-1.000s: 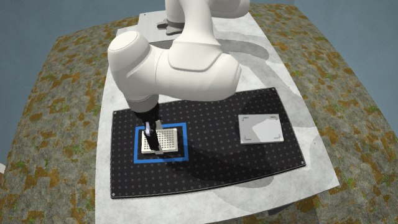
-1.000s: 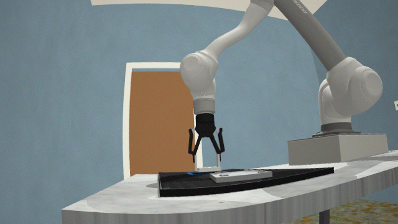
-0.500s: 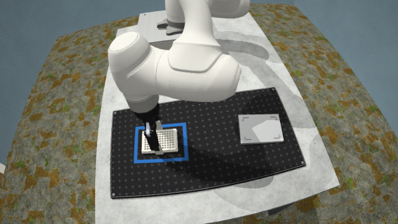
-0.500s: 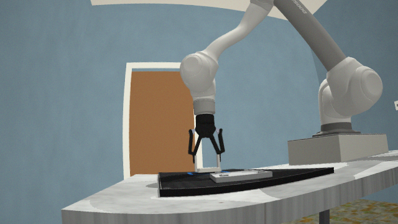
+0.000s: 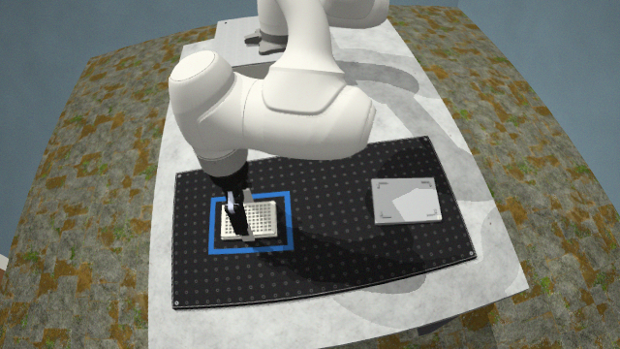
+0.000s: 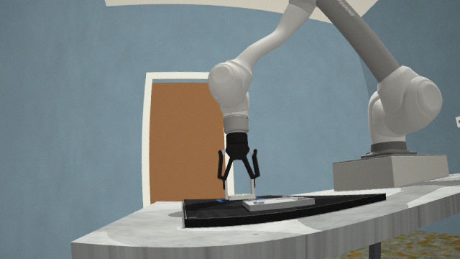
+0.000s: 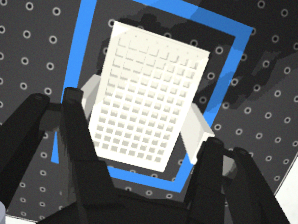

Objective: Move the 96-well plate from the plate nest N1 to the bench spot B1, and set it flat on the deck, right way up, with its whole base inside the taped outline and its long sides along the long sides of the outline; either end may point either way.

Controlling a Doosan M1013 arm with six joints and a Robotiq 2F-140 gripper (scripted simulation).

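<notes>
The white 96-well plate is 2 cm below my hand. The rest, counted from my hand: grey plate nest (37 cm to the left, 4 cm ahead, 3 cm below).
</notes>
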